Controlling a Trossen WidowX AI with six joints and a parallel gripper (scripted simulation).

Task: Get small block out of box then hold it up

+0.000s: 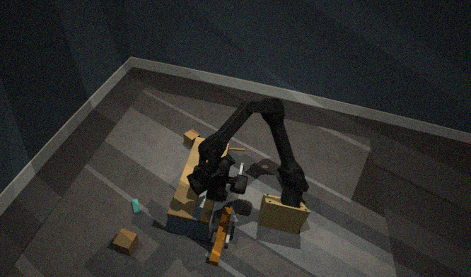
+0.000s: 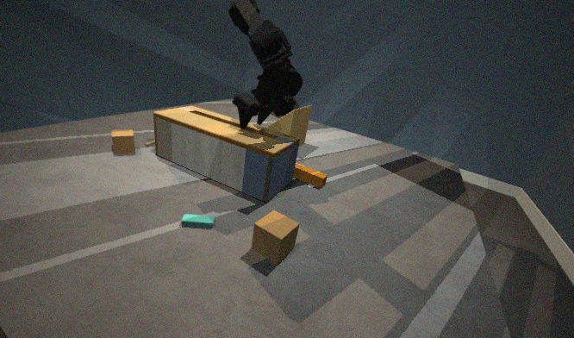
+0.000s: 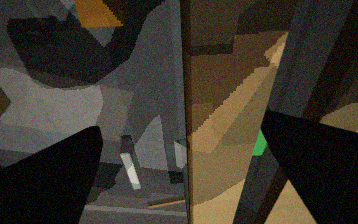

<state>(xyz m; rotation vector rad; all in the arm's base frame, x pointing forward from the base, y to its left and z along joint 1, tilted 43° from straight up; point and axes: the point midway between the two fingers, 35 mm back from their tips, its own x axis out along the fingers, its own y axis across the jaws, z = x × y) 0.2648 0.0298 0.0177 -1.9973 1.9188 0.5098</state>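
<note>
My gripper tip is now 40 mm short of the box, 40 mm to the left of it and 60 mm above it. Also, from my gripper tip: green block 50 mm ahead, 40 mm to the right, 30 mm below; then orange cube 200 mm ahead, 300 mm to the right, 90 mm below.
</note>
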